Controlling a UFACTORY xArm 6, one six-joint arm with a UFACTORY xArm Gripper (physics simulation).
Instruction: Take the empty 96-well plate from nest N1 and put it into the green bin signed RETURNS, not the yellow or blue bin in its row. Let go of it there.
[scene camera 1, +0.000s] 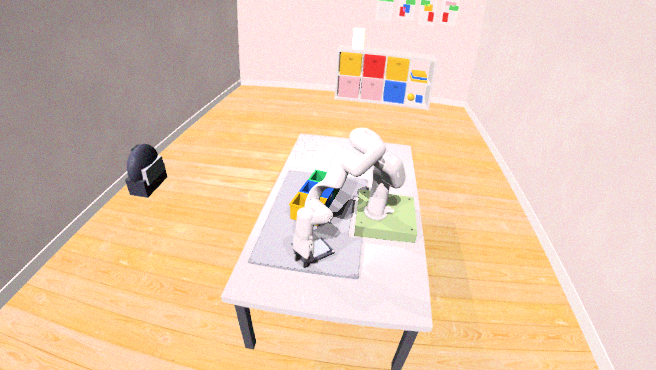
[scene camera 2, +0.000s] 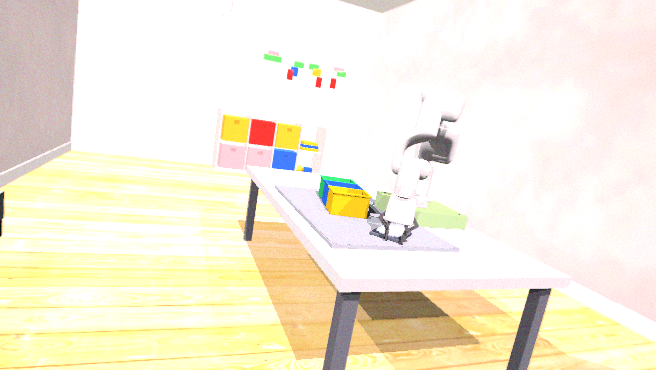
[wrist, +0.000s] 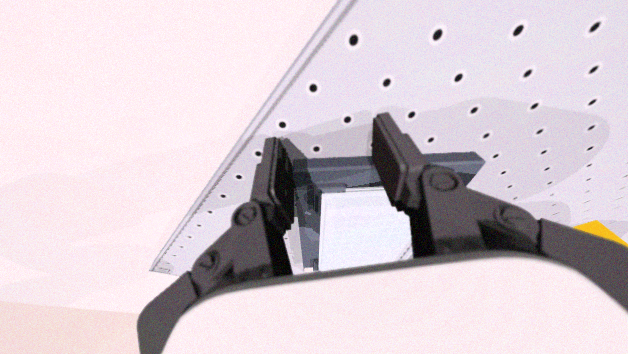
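What I can see is a dark grey nest (wrist: 355, 172) and a white 96-well plate (wrist: 360, 227), and then there's my gripper (wrist: 328, 146) as well.
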